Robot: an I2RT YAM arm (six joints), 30 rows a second.
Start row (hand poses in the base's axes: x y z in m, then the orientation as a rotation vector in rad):
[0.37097 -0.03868 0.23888 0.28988 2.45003 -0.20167]
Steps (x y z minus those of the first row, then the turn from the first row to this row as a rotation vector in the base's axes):
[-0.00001 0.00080 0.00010 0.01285 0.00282 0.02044]
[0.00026 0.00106 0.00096 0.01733 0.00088 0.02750]
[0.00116 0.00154 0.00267 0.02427 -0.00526 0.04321]
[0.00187 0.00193 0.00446 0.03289 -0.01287 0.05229]
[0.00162 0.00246 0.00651 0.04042 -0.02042 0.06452]
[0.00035 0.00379 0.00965 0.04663 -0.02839 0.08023]
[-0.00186 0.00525 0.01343 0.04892 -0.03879 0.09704]
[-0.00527 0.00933 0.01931 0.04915 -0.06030 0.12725]
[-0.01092 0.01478 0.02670 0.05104 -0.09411 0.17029]
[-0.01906 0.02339 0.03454 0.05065 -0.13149 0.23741]
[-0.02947 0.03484 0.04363 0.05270 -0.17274 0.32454]
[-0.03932 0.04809 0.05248 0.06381 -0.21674 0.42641]
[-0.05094 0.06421 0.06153 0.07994 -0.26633 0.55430]
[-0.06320 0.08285 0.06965 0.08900 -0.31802 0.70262]
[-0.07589 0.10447 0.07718 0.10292 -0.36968 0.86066]
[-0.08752 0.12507 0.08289 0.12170 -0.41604 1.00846]
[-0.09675 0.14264 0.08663 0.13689 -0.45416 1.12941]
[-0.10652 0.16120 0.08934 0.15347 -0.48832 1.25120]
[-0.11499 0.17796 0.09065 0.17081 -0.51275 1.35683]
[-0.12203 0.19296 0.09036 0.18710 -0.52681 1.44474]
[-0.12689 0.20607 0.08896 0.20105 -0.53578 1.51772]
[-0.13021 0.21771 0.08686 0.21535 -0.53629 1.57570]
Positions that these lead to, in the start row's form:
[0.37096 -0.03788 0.23898 0.27021 2.45684 -0.17768]
[0.37123 -0.03762 0.23984 0.26353 2.45624 -0.16880]
[0.37213 -0.03714 0.24155 0.24746 2.45252 -0.15241]
[0.37284 -0.03675 0.24334 0.24036 2.44696 -0.13663]
[0.37259 -0.03622 0.24539 0.22893 2.44143 -0.12087]
[0.37132 -0.03489 0.24853 0.21273 2.43539 -0.10519]
[0.36911 -0.03343 0.25231 0.19368 2.42630 -0.09344]
[0.36570 -0.02935 0.25819 0.15817 2.40627 -0.07668]
[0.36005 -0.02390 0.26558 0.10901 2.37406 -0.05068]
[0.35191 -0.01529 0.27342 0.03108 2.33680 -0.01702]
[0.34150 -0.00384 0.28251 -0.06786 2.29284 0.02793]
[0.33165 0.00941 0.29136 -0.17818 2.24230 0.08907]
[0.32003 0.02553 0.30041 -0.31333 2.17800 0.16599]
[0.30777 0.04417 0.30853 -0.47029 2.09914 0.24144]
[0.29508 0.06579 0.31606 -0.63129 2.00868 0.32396]
[0.28345 0.08639 0.32177 -0.77519 1.91719 0.40492]
[0.27422 0.10396 0.32551 -0.88930 1.83565 0.46906]
[0.26445 0.12252 0.32822 -1.00139 1.75175 0.53305]
[0.25598 0.13928 0.32953 -1.09629 1.67917 0.59005]
[0.24894 0.15428 0.32924 -1.17463 1.62106 0.63830]
[0.24408 0.16739 0.32784 -1.23911 1.57279 0.67809]
[0.24076 0.17903 0.32574 -1.29064 1.53867 0.71261]

